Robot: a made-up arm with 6 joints.
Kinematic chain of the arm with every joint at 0, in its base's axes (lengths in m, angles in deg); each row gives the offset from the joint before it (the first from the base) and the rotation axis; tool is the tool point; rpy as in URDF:
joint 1: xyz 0 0 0.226 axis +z
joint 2: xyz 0 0 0 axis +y
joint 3: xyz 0.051 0 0.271 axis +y
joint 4: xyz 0.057 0 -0.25 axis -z
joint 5: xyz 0 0 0 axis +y
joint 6: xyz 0.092 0 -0.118 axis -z
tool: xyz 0 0 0 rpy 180 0 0
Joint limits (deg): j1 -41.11..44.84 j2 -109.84..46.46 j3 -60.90..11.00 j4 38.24..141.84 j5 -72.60..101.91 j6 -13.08..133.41
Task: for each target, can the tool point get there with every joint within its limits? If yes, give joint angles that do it. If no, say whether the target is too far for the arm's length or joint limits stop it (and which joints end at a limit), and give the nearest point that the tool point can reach.
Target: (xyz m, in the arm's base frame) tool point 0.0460 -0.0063 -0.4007
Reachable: no: joint limits stop it (at a limit: joint 2, joint 4) | nearest point 0.1368 -0.0187 -0.0181 | short by 0.393 m
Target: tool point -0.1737 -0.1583 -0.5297
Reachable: no: too far | nearest point 0.0605 -0.1168 -0.0071 | short by 0.574 m
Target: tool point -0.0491 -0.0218 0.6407
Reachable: yes | joints 27.64 -85.61 -54.44 94.85 39.28 85.98
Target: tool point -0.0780 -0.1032 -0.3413
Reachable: no: joint limits stop it (at a limit: joint 1, joint 2) | nearest point 0.0600 -0.1026 -0.0075 | short by 0.361 m
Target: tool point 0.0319 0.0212 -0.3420
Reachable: no: joint limits stop it (at a limit: joint 2, joint 4) | nearest point 0.1056 0.0702 -0.0152 | short by 0.339 m
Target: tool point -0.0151 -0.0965 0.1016
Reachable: yes | joints -19.28 33.34 1.90 97.57 -2.43 26.94
